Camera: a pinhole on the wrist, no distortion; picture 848 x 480 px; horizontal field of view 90.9 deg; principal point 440.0 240.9 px. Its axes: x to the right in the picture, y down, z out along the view. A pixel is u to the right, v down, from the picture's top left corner.
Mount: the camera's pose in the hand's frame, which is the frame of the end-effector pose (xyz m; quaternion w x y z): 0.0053 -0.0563 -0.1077 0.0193 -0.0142 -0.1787 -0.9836
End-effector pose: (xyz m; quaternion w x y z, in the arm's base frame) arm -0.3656 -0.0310 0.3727 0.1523 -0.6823 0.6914 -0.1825
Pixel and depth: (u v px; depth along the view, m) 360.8 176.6 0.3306
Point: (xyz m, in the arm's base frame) -0.3813 -0.1115 0.1639
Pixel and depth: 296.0 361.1 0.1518
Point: -0.3077 -0.0959 0.3520
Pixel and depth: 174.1 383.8 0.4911
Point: -0.1624 -0.3839 0.0448
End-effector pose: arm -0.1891 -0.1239 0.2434 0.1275 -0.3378 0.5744 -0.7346
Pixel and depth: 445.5 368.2 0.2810
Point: -0.0706 -0.2593 0.3031
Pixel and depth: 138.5 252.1 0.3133
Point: -0.2600 -0.4143 0.2971
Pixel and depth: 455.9 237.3 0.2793
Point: -0.0998 -0.2537 0.2198
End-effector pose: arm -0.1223 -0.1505 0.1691 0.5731 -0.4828 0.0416 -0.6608
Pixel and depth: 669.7 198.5 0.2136
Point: -0.0495 -0.0317 0.1305
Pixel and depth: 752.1 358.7 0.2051
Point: -0.0954 0.0315 0.1704
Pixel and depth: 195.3 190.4 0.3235
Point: 0.0942 -0.2570 0.3186
